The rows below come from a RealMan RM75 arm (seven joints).
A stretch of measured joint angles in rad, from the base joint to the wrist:
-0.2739, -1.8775, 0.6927, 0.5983, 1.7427, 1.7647, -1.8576
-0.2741, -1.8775, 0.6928, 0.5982, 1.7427, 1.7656, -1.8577
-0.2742, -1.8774, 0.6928, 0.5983, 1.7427, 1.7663, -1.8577
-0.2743, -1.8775, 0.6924, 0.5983, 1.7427, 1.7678, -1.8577
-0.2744, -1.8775, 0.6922, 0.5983, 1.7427, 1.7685, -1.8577
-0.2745, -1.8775, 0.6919, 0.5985, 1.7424, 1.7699, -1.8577
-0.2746, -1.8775, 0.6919, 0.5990, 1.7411, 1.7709, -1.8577
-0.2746, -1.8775, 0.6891, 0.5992, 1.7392, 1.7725, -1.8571
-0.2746, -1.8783, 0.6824, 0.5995, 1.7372, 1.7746, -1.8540
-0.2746, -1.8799, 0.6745, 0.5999, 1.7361, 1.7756, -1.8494
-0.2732, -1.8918, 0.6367, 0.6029, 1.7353, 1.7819, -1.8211
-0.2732, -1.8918, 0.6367, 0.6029, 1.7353, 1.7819, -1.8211
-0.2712, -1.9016, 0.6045, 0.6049, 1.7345, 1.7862, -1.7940
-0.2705, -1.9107, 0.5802, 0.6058, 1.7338, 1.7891, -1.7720
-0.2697, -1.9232, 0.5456, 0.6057, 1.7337, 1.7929, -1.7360
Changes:
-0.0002, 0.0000, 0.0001, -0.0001, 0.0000, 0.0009, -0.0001
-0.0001, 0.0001, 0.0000, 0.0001, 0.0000, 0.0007, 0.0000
-0.0001, -0.0001, -0.0004, 0.0000, 0.0000, 0.0015, 0.0000
-0.0001, 0.0000, -0.0002, 0.0000, 0.0000, 0.0007, 0.0000
-0.0001, 0.0000, -0.0003, 0.0002, -0.0003, 0.0014, 0.0000
-0.0001, 0.0000, 0.0000, 0.0005, -0.0013, 0.0010, 0.0000
0.0000, 0.0000, -0.0028, 0.0002, -0.0019, 0.0016, 0.0006
0.0000, -0.0008, -0.0067, 0.0003, -0.0020, 0.0021, 0.0031
0.0000, -0.0016, -0.0079, 0.0004, -0.0011, 0.0010, 0.0046
0.0014, -0.0119, -0.0378, 0.0030, -0.0008, 0.0063, 0.0283
0.0000, 0.0000, 0.0000, 0.0000, 0.0000, 0.0000, 0.0000
0.0020, -0.0098, -0.0322, 0.0020, -0.0008, 0.0043, 0.0271
0.0007, -0.0091, -0.0243, 0.0009, -0.0007, 0.0029, 0.0220
0.0008, -0.0125, -0.0346, -0.0001, -0.0001, 0.0038, 0.0360

